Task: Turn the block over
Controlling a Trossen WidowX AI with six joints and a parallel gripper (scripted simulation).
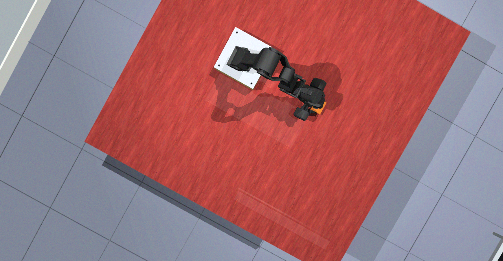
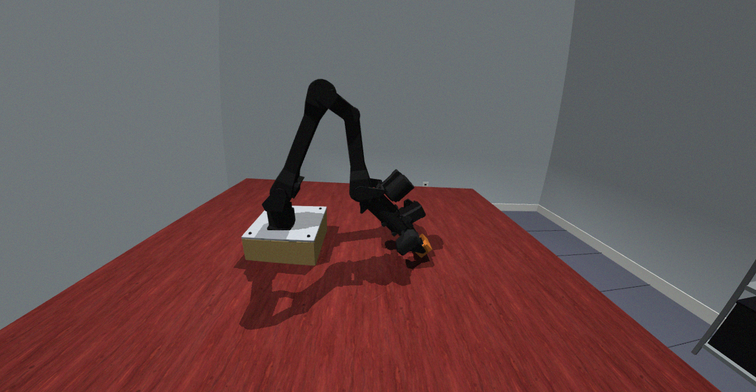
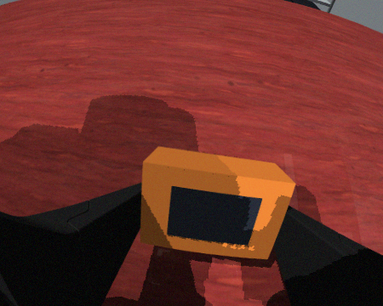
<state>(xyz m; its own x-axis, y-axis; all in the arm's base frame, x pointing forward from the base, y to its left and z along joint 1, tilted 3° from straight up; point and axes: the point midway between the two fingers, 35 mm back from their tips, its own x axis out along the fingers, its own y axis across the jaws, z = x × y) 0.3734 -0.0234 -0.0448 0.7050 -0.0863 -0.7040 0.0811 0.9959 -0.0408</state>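
The orange block lies 1 cm behind my gripper tip and 1 cm above it.
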